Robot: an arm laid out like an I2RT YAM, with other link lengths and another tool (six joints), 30 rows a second.
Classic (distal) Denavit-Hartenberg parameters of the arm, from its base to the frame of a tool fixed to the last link. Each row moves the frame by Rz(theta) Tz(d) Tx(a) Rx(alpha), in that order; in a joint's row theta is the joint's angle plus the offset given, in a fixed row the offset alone. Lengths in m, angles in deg.
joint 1: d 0.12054  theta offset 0  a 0.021  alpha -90
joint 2: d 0  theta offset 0  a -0.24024  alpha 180
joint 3: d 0  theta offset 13.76  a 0.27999  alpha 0
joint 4: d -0.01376  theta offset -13.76  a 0.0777  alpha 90
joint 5: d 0.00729  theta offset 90  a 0  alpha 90
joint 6: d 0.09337  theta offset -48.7  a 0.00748  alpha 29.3
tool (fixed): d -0.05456  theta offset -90  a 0  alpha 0
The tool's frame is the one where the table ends.
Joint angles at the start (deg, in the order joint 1, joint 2, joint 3, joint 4, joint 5, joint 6): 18.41 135.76 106.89 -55.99 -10.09 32.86
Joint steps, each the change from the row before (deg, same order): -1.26 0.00 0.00 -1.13 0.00 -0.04; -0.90 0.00 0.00 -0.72 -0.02 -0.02; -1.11 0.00 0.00 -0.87 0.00 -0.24; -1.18 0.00 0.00 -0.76 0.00 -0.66
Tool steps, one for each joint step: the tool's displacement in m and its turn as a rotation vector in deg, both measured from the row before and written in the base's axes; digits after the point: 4 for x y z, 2 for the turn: 0.0008 -0.0100 0.0004 -0.35 1.07 -1.22; 0.0006 -0.0070 0.0003 -0.19 0.69 -0.88; 0.0007 -0.0087 0.0004 -0.24 0.79 -0.87; 0.0010 -0.0093 0.0003 -0.18 0.62 -0.53
